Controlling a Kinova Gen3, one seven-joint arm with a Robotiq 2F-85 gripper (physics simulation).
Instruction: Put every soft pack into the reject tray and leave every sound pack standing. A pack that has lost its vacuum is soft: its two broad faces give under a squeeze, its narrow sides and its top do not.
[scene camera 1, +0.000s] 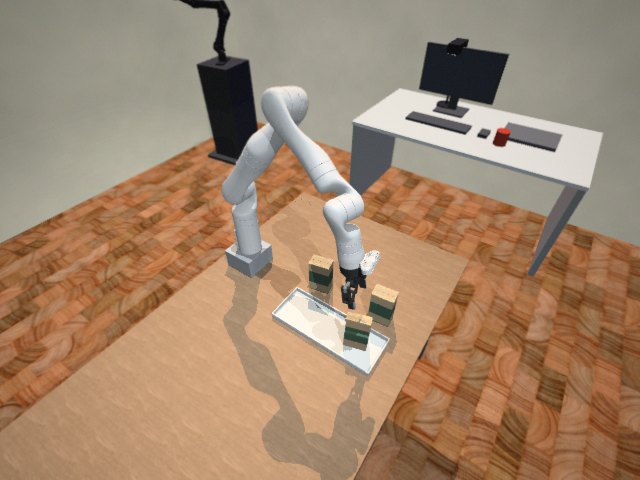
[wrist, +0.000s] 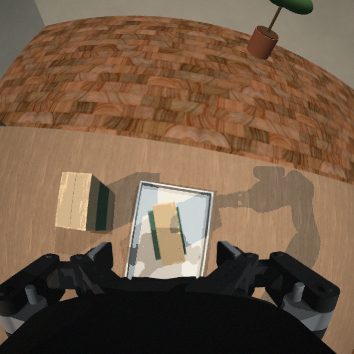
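Pixels of known places: gripper, fingertip midpoint: (scene camera 1: 357, 297) (wrist: 164, 254); arm's base at its link origin: (scene camera 1: 250, 247).
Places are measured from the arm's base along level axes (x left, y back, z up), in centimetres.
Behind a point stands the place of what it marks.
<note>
One pack (scene camera 1: 357, 332) {x -16.7, y -54.8, z 0.5 cm} (wrist: 168, 232) {x -15.2, y -54.5, z 6.1 cm}, with a tan top and dark green sides, stands upright in the reject tray (scene camera 1: 310, 321) {x -15.3, y -36.4, z -7.9 cm} (wrist: 196, 210) {x -21.6, y -58.8, z -8.0 cm}, towards its right end in the scene view and turned slightly against the tray's walls. My gripper (scene camera 1: 349, 300) {x -14.4, y -52.9, z 14.8 cm} (wrist: 164, 254) {x -14.4, y -52.9, z 14.8 cm} is open and empty, above and a little behind this pack. A second pack (scene camera 1: 383, 305) {x -4.0, y -58.8, z 2.4 cm} (wrist: 82, 202) {x -3.2, y -57.7, z 5.8 cm} stands outside the tray, at its right in the scene view and at the left in the wrist view. A third pack (scene camera 1: 321, 273) {x -1.1, y -33.3, z 2.4 cm} stands behind the tray's left part and does not show in the wrist view.
The packs and the tray are on a wooden table top (scene camera 1: 170, 372) {x -53.0, y -5.8, z -8.3 cm} (wrist: 250, 175) {x -34.9, y -67.1, z -8.2 cm}. The arm's grey base block (scene camera 1: 249, 258) {x -5.7, y -3.5, z 0.3 cm} is at the back left. A white desk (scene camera 1: 382, 116) with a monitor and a red cup is farther back. A potted plant (wrist: 262, 42) stands beyond the table.
</note>
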